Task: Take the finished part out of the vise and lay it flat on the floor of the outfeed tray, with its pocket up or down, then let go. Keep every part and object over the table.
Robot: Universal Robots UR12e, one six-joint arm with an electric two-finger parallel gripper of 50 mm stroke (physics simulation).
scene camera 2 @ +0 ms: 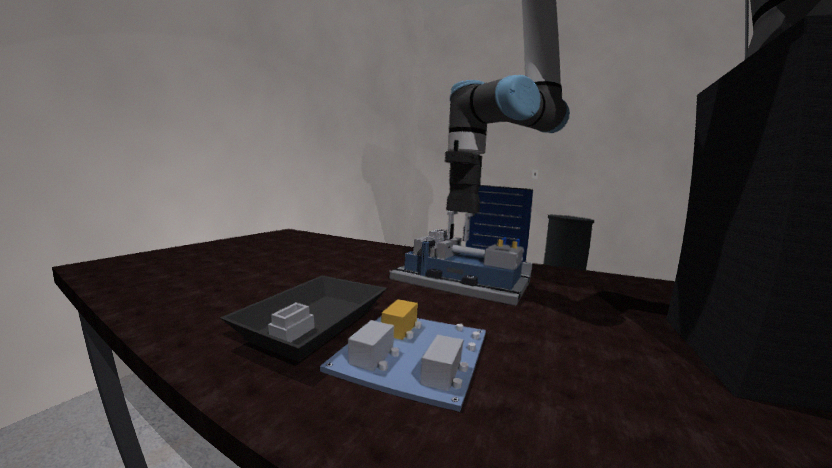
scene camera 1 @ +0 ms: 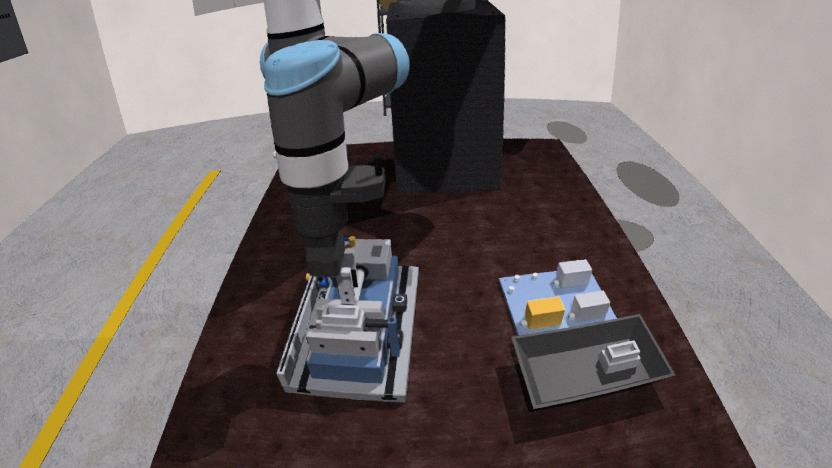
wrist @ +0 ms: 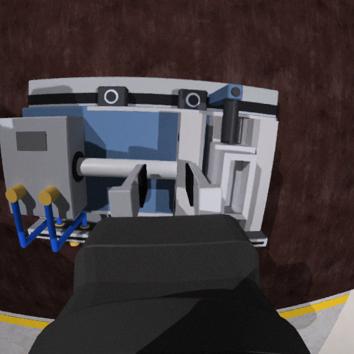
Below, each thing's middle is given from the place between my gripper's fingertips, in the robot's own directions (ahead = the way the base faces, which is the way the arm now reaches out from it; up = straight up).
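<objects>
There is the yellow block (scene camera 1: 548, 312), which sits 310 mm to the left of my hand, 70 mm behind it and 70 mm below it. The blue plate (scene camera 2: 402, 378) is 340 mm to the left of my hand, and it is also 120 mm behind my hand and 100 mm below it. As for the moving jaw (wrist: 191, 126), my hand is 20 mm above it and 20 mm short of it.
</objects>
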